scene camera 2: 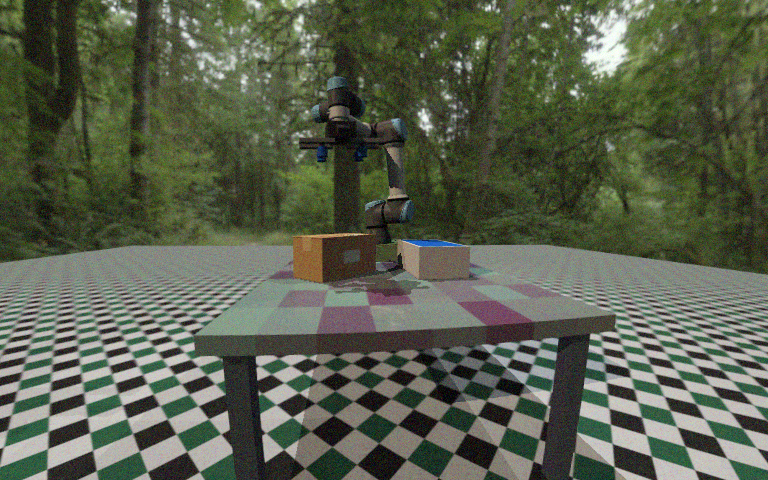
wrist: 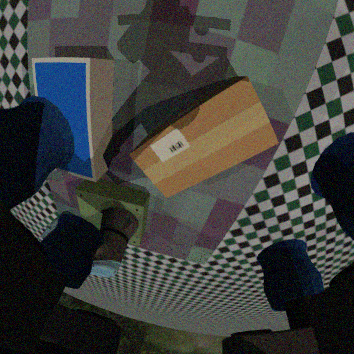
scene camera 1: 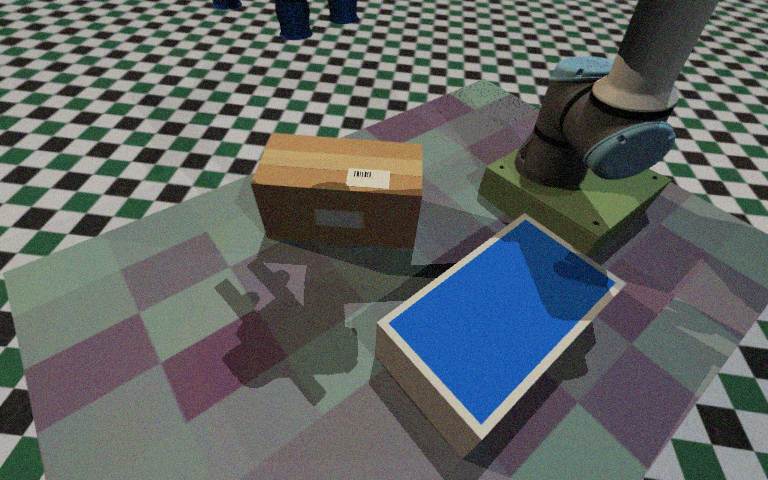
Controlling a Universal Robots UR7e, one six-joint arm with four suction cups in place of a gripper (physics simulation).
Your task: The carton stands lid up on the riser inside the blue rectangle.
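Pixels of known places: hand, its tool point: (scene camera 2: pixel 341 158) (wrist: pixel 186 211) (scene camera 1: pixel 283 11); arm's base, origin of its link: (scene camera 2: pixel 377 243) (wrist: pixel 120 219) (scene camera 1: pixel 549 166).
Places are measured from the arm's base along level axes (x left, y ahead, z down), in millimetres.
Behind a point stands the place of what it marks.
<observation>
The brown carton (scene camera 1: pixel 339 192) @[x -214, y 439, z -62 mm] (scene camera 2: pixel 334 257) @[x -292, y 504, z 4 mm] (wrist: pixel 210 137) @[x -288, y 410, z -69 mm] stands upright on the table beside the riser, apart from it. Its taped top with a white barcode label faces up. The beige riser (scene camera 1: pixel 419 387) @[x 103, y 577, z 15 mm] (scene camera 2: pixel 436 264) @[x 71, y 574, z 31 mm] (wrist: pixel 101 115) @[x 22, y 411, z 22 mm] bears a blue rectangle (scene camera 1: pixel 481 333) @[x 125, y 472, z -35 mm] (scene camera 2: pixel 433 243) @[x 120, y 445, z -35 mm] (wrist: pixel 65 110) @[x 101, y 437, z -35 mm] with a pale border on its top, and no carton stands on it. My suction gripper (scene camera 2: pixel 341 153) @[x -262, y 468, z -351 mm] is open and holds nothing. It hangs high above the table, well above the carton. Its blue cups (scene camera 1: pixel 293 19) (wrist: pixel 290 275) show in part in scene camera 1 and at the sides of the wrist view.
The arm's base joint (scene camera 1: pixel 552 147) @[x 2, y 56, z -82 mm] (wrist: pixel 117 225) @[x -27, y 54, z -70 mm] stands on a green block (scene camera 1: pixel 623 192) @[x 154, y -21, z -10 mm] (scene camera 2: pixel 386 251) @[x 15, y 116, z 34 mm] behind the riser and carton. The arm's shadow falls across the patchwork table (scene camera 1: pixel 84 339) @[x -364, y 885, z 85 mm] (scene camera 2: pixel 407 322) @[x -186, y 952, z 86 mm]. The table's edge runs close behind the carton.
</observation>
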